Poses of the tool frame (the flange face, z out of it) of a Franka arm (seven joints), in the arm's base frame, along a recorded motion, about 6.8 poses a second.
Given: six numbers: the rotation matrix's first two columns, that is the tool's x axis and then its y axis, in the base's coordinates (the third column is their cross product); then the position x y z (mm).
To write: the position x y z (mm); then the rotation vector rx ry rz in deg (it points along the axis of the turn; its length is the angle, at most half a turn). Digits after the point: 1 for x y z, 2 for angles.
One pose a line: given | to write
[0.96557, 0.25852, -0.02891, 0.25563, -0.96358, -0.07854, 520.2, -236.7, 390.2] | [520.2, -236.7, 390.2, -174.23, -22.82, 3.42]
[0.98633, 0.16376, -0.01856, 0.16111, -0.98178, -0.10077, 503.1, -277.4, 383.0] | [503.1, -277.4, 383.0, -173.72, -14.24, 2.34]
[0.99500, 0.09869, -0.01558, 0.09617, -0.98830, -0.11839, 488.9, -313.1, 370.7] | [488.9, -313.1, 370.7, -173.03, -8.48, 1.86]
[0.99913, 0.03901, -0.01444, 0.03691, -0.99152, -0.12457, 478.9, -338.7, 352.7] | [478.9, -338.7, 352.7, -172.82, -3.29, 1.46]
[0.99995, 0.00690, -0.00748, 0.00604, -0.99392, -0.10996, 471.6, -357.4, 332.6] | [471.6, -357.4, 332.6, -173.69, -0.56, 0.68]
